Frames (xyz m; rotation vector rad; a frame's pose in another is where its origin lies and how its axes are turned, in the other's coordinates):
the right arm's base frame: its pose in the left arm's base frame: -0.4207 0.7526 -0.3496 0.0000 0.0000 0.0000
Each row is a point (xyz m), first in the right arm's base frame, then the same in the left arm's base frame.
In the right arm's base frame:
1: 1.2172 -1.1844 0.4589
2: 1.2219 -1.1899 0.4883
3: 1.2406 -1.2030 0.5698
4: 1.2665 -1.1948 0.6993
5: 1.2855 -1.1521 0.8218
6: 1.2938 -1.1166 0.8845
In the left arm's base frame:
1: 0.7965 -0.4318 0.1093
2: 0.8012 -0.4373 0.1387
3: 0.8199 -0.4504 0.2202
4: 0.8458 -0.4422 0.3497
5: 0.8648 -0.3995 0.4722
6: 0.8731 -0.3640 0.5349

